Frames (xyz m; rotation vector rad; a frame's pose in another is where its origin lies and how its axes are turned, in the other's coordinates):
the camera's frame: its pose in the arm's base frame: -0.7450 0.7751 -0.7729 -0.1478 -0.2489 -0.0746
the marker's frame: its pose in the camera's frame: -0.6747 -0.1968 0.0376 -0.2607 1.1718 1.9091
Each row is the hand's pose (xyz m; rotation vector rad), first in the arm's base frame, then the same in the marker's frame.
Working: the arm's base frame: its pose in the marker's frame: -1.5606 -0.8599 0.1252 0.5126 -1.1380 -1.6732

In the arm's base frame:
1: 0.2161 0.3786 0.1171 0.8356 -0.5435 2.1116
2: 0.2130 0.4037 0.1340 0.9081 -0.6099 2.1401
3: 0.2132 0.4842 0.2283 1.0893 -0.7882 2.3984
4: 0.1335 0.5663 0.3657 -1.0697 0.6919 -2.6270
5: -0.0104 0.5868 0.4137 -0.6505 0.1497 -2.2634
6: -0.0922 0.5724 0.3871 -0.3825 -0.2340 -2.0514
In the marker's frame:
1: -1.5497 -1.0212 0.5467 -0.6747 -1.6142 0.5931
2: -1.5489 -1.0122 0.5758 -0.7074 -1.6648 0.6656
3: -1.5814 -0.9750 0.6895 -0.8827 -1.6718 1.0238
4: -1.6140 -0.8473 0.8103 -1.0872 -1.3007 1.6585
5: -1.5825 -0.6981 0.8245 -1.0696 -0.5586 2.1272
6: -1.5362 -0.6357 0.7849 -0.9290 -0.0160 2.2444

